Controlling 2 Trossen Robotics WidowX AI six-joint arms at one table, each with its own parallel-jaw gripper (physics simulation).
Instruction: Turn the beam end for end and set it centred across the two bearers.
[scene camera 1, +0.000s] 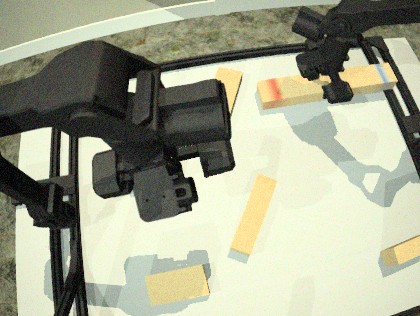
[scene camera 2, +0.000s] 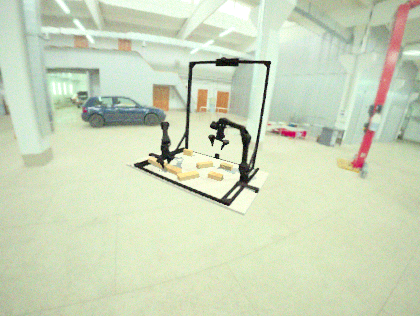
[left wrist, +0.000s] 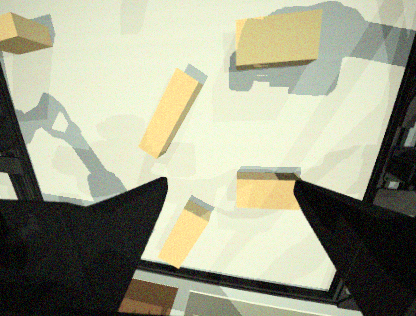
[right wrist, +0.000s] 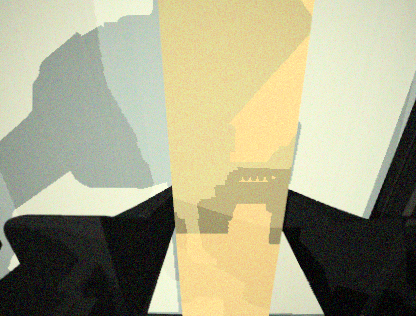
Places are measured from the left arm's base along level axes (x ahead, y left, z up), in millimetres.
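Where they show: left gripper, fingertip midpoint: (scene camera 2: 216, 148) (left wrist: 230, 184); right gripper, fingertip midpoint: (scene camera 1: 320, 87) (scene camera 2: 165, 167) (right wrist: 224, 188); left arm's base, link origin: (scene camera 1: 62, 215) (scene camera 2: 243, 180) (left wrist: 407, 164); right arm's base, link origin: (left wrist: 5, 140).
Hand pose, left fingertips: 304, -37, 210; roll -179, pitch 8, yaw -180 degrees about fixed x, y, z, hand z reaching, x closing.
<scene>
Each offset is from my left fingertips to the top centre of the thing, as dx, dy, dz.
The long wooden beam {+400, +257, -169} (scene camera 1: 298, 91) (scene camera 2: 173, 169) (right wrist: 200, 110) is at the upper right in scene camera 1, its red band toward the left end and blue band toward the right, low over or on the table; contact is unclear. My right gripper (scene camera 1: 326, 80) (right wrist: 224, 188) is shut on its middle. My left gripper (scene camera 1: 164, 169) (scene camera 2: 218, 145) (left wrist: 230, 184) is open and empty, high above the table. Two plain blocks, one upright in the left wrist view's middle (left wrist: 170, 112) (scene camera 1: 254, 215) and one broad block {-53, -151, -191} (left wrist: 279, 37) (scene camera 1: 177, 286), lie apart. Which blocks are the bearers, I cannot tell.
A slanted block {+112, +259, -191} (scene camera 1: 230, 82) (left wrist: 185, 234) lies left of the beam in scene camera 1. Another block {-71, +110, -191} (left wrist: 267, 194) (scene camera 2: 215, 176) is hidden there by my left arm. One more block {+456, -189, -166} (scene camera 1: 402, 251) (left wrist: 25, 34) lies at the right edge. Black rails (scene camera 1: 220, 60) border the table.
</scene>
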